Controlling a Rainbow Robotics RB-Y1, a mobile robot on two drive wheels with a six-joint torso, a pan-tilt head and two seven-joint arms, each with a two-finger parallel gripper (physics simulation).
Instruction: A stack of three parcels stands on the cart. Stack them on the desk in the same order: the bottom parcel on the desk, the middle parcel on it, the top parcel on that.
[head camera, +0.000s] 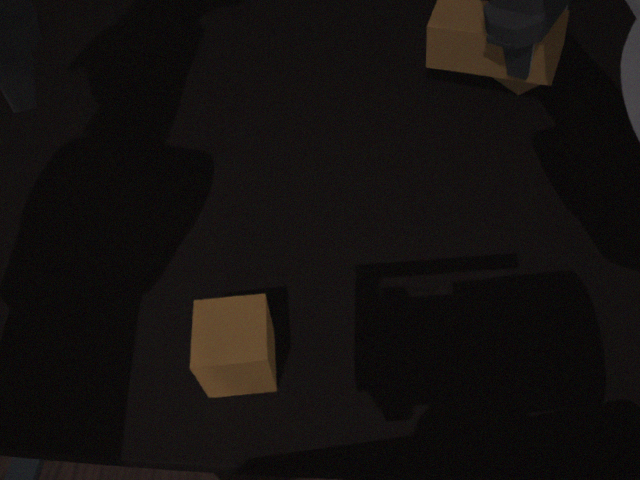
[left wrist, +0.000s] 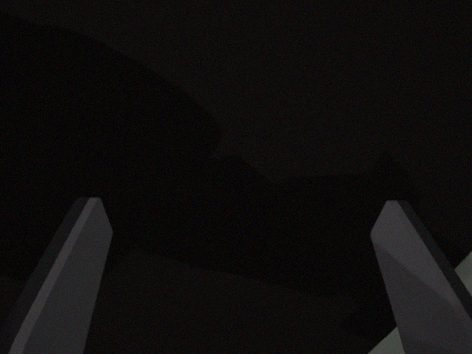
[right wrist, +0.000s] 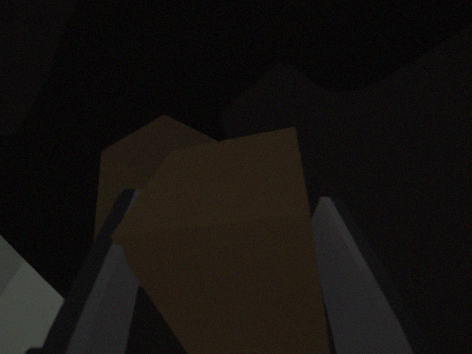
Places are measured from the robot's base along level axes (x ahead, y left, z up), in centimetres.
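Where they show: left gripper, fingertip midpoint: (head camera: 8, 66) (left wrist: 244, 217); right gripper, fingertip midpoint: (head camera: 536, 50) (right wrist: 233, 210).
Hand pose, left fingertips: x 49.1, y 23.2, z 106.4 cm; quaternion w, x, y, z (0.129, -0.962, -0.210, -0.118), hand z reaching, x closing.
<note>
Things, the pixels of their top centre, and the offset from my left fingertips. Level surfaces: height alone.
- second tan parcel, top centre: (right wrist: 132, 235) (head camera: 518, 24) dy -52.6, dx +5.9, dz -5.3 cm
- third tan parcel, top centre: (head camera: 229, 329) dy -18.7, dx -26.7, dz -5.7 cm
- dark surface, surface height: dz -11.3 cm
My right gripper (head camera: 518, 62) (right wrist: 233, 210) is shut on a tan parcel (head camera: 457, 49) (right wrist: 225, 280), held at the upper right of the head view. A second tan parcel (head camera: 518, 86) (right wrist: 127, 167) is mostly hidden beneath or behind the held one; a corner shows below it in the head view. Whether the two touch cannot be told. A third tan parcel (head camera: 230, 330) stands apart on the dark surface (head camera: 320, 206), at the lower left of the head view. My left gripper (left wrist: 244, 217) is open and empty; part of it shows at the head view's upper left edge.
Broad shadows of the robot lie across the dark surface. A reddish-brown strip (head camera: 129, 472) runs beyond its edge at the bottom left of the head view. A pale area shows at the lower right of the left wrist view and the lower left of the right wrist view.
</note>
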